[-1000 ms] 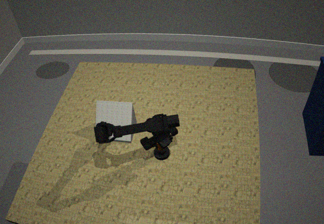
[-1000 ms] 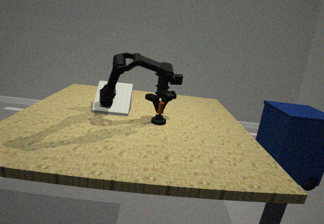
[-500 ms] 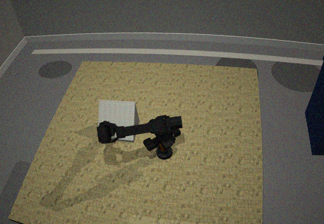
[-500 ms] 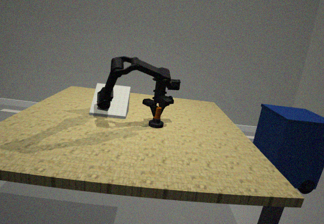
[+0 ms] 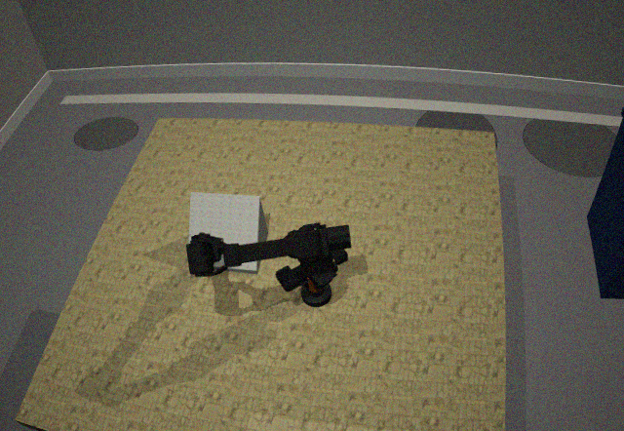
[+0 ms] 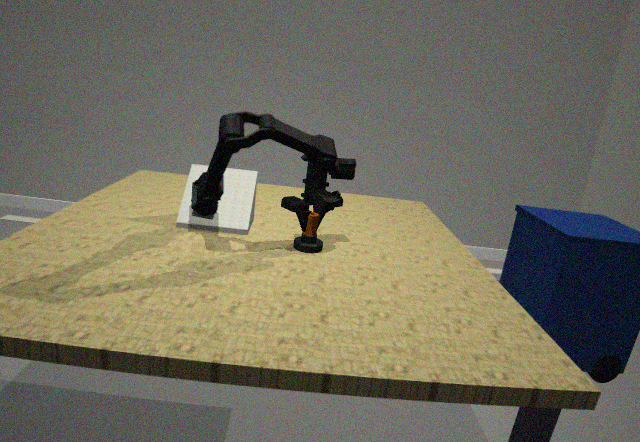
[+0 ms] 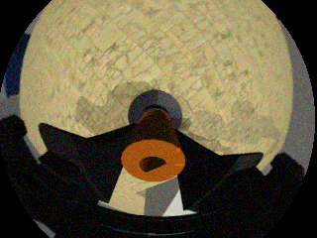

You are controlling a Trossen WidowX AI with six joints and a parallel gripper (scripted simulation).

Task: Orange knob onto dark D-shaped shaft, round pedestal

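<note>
Now: the orange knob 2 cm above my gripper tip. Also, from my gripper tip: round pedestal 2 cm below.
</note>
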